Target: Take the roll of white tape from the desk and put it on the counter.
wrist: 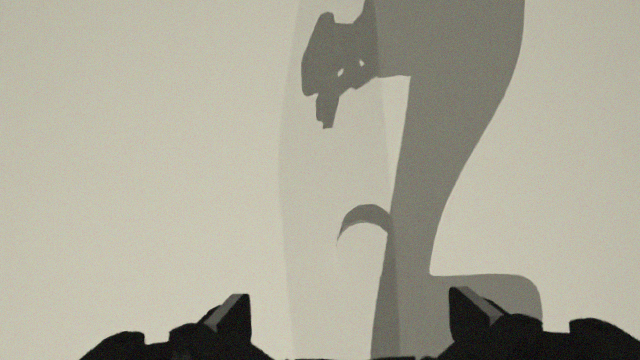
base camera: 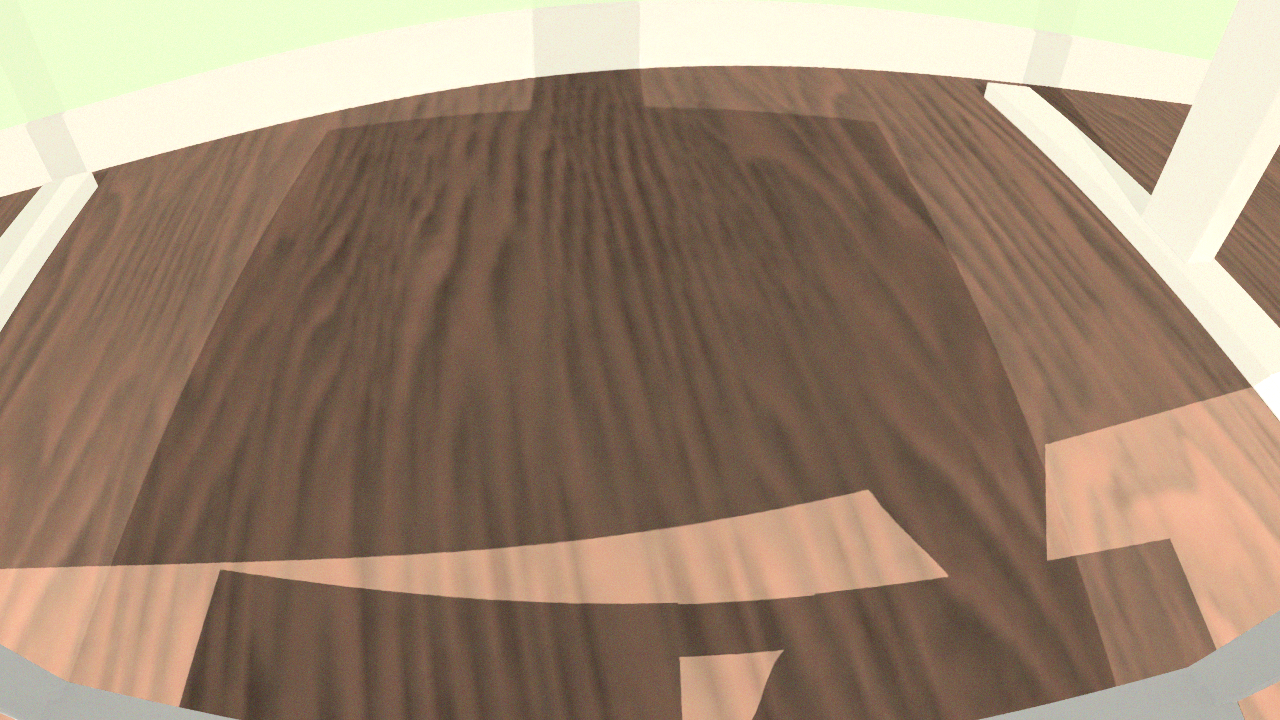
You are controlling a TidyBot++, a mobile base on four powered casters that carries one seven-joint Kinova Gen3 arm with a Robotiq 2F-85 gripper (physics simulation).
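Frame: origin at the arm's base, x ahead, y right, z down, level; metres.
Seen in the pictures: gripper, between the fingertips: (wrist: 349, 313).
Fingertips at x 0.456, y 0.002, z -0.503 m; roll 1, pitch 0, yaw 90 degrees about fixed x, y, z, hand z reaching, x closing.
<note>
A point is followed by its place in that frame.
The roll of white tape (wrist: 364, 250) @[x 0.455, y 0.020, z -0.347 m] lies on the pale desk top (wrist: 125, 165) @[x 0.542, y -0.211, z -0.323 m] in the wrist view, a little right of the middle and below centre. It blends into the desk top, and a dark crescent marks its upper edge. Its right side meets the arm's shadow, and the rest of its outline is hard to tell. My gripper (wrist: 349, 313) @[x 0.456, y 0.002, z -0.503 m] is open and empty, with its fingertips at the bottom left and bottom right of the wrist view. In that view the tape shows above the gap between them. The counter cannot be made out in either view.
A large shadow of the arm and gripper falls across the desk top in the wrist view. In the base camera view are a dark wood floor (base camera: 581, 358) @[x 0.434, y -0.027, z 0.397 m], a white rail (base camera: 358, 80) @[x 0.850, y -0.309, z 0.362 m] along the back, and a white post (base camera: 1208, 134) @[x 0.583, y 0.553, z 0.247 m] at the right.
</note>
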